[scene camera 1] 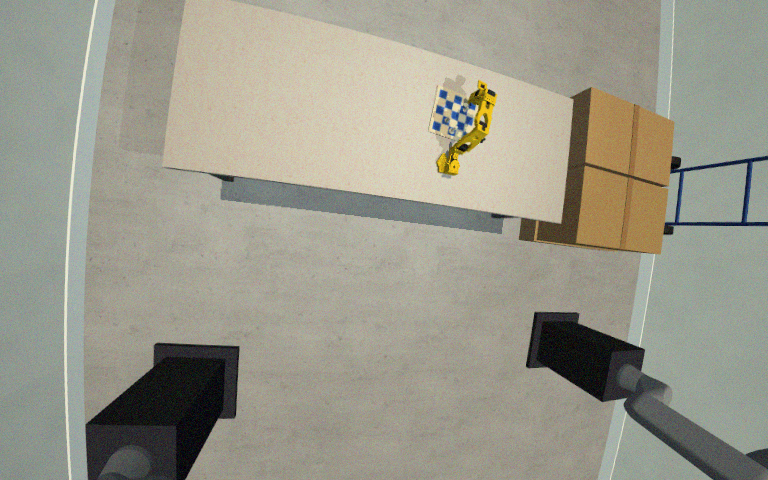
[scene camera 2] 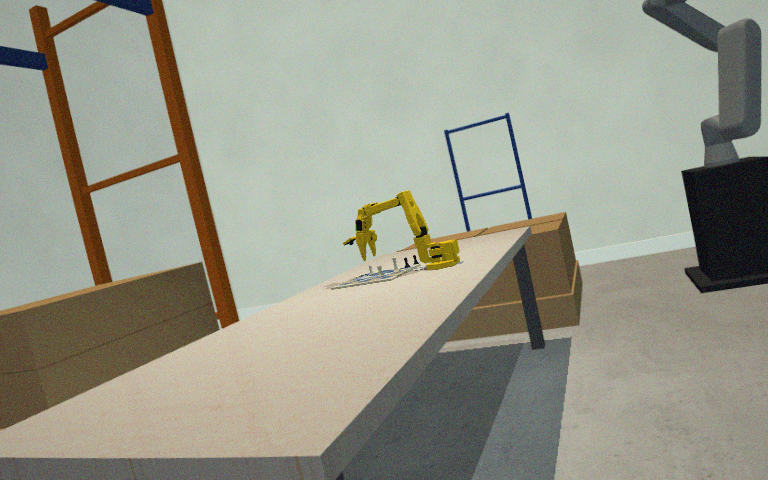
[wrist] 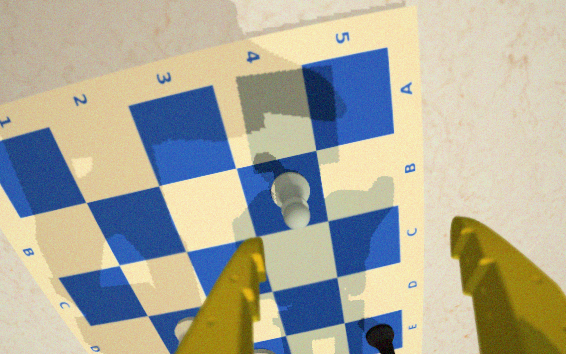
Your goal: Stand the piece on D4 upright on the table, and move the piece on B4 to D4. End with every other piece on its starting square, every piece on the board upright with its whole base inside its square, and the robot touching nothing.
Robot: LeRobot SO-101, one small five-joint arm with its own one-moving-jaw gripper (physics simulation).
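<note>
A white pawn (wrist: 291, 196) (scene camera 2: 371, 270) stands upright on B4. D4 (wrist: 311, 305) is bare in the wrist view. Two upright black pieces show in the scene camera 2 view: one black piece (wrist: 380, 335) (scene camera 2: 406, 262) is on E5, and the other black piece (scene camera 2: 415, 259) stands off the board beside the arm base; the wrist view does not show it. My gripper (wrist: 357, 231) (scene camera 2: 369, 256) is open with a wide gap and empty. Its tips hang above the board, the fixed jaw left of the pawn and the moving jaw beyond the board's right edge in the wrist view.
The board (wrist: 407, 45) (scene camera 1: 432, 116) lies on the table (scene camera 1: 294, 101). A white piece (wrist: 185, 327) (scene camera 1: 446, 120) stands on D2. Another white piece (scene camera 1: 451, 130) (scene camera 2: 394, 263) is on E3, mostly cut off in the wrist view. Cardboard boxes (scene camera 1: 606, 130) stand past the table's right end.
</note>
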